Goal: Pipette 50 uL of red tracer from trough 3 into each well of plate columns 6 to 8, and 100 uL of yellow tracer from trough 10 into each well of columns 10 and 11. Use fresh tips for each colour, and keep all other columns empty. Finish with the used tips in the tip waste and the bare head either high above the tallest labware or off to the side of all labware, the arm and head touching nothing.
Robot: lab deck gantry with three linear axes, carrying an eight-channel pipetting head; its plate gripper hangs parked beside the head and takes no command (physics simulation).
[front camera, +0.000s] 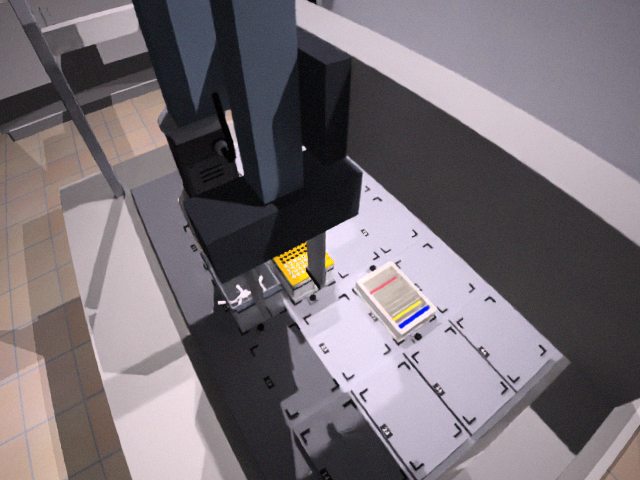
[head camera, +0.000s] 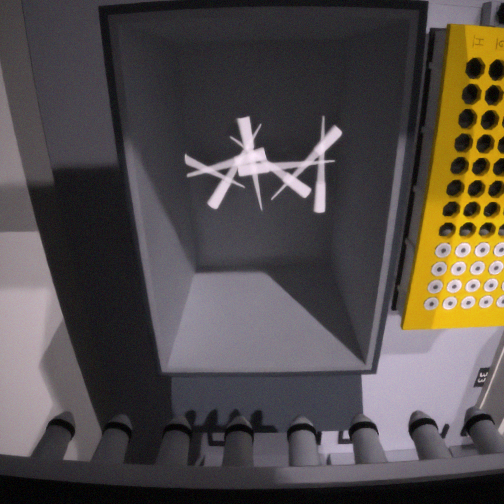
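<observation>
The pipetting head (front camera: 206,167) is partly hidden behind the gripper's dark block. Its several bare nozzles (head camera: 239,430) line the bottom of the head view, with no tips on them. The tip waste (front camera: 248,321) (head camera: 240,320) holds a loose heap of white used tips (front camera: 240,294) (head camera: 250,160). The yellow tip rack (front camera: 299,282) (head camera: 425,321) has empty holes at the back and white tips in the rows nearer the front. The trough reservoir (front camera: 381,313) shows red (front camera: 383,285) and yellow (front camera: 407,311) liquid. The gripper (front camera: 290,297) hangs parked, fingers apart, open. The well plate does not show.
A blue band (front camera: 413,317) lies beside the yellow one in the reservoir. The pale deck (front camera: 361,361) carries black corner marks and number labels. A dark wall (front camera: 465,206) stands along the right, and a slanted grey post (front camera: 77,108) stands at the left.
</observation>
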